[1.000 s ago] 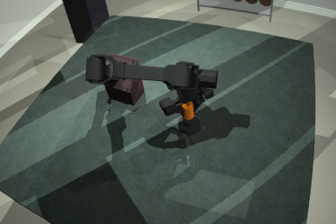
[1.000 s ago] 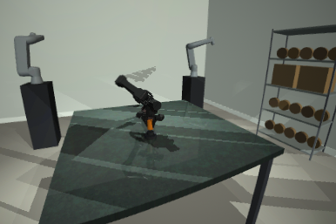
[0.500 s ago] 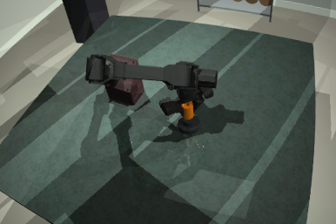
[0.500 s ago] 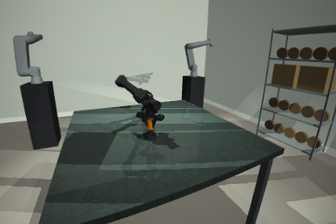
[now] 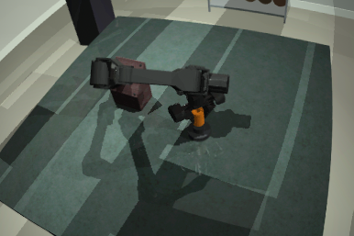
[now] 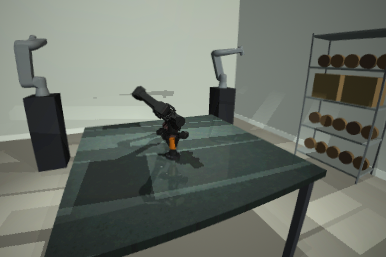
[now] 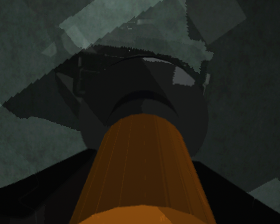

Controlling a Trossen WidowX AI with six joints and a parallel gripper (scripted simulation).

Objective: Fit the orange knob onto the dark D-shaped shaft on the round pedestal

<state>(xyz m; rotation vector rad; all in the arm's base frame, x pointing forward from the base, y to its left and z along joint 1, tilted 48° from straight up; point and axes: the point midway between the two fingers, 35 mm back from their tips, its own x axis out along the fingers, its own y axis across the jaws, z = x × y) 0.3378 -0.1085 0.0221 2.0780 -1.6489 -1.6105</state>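
Now: the orange knob 20 mm above my gripper tip. The rest, counted from my gripper tip: round pedestal: 40 mm below.
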